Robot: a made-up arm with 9 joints. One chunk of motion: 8 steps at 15 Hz.
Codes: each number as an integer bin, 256 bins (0 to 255) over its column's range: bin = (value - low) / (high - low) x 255, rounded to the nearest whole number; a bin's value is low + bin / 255 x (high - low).
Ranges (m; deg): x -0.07..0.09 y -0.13..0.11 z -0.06..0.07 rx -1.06..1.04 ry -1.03..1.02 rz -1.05..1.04
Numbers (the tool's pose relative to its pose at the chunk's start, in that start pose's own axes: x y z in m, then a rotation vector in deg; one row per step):
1: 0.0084 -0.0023 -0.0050 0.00 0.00 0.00
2: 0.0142 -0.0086 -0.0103 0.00 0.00 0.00
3: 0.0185 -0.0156 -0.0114 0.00 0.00 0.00
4: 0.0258 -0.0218 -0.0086 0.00 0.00 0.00
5: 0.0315 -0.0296 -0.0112 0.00 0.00 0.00
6: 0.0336 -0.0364 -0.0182 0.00 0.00 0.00
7: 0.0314 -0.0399 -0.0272 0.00 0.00 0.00
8: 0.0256 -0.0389 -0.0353 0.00 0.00 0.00
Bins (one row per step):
1: 125 136 108 129 128 128
2: 134 129 97 129 128 128
3: 141 122 95 129 128 128
4: 153 115 101 129 128 128
5: 162 107 96 129 128 128
6: 165 99 82 129 128 128
7: 162 96 64 129 128 128
8: 152 97 48 129 128 128

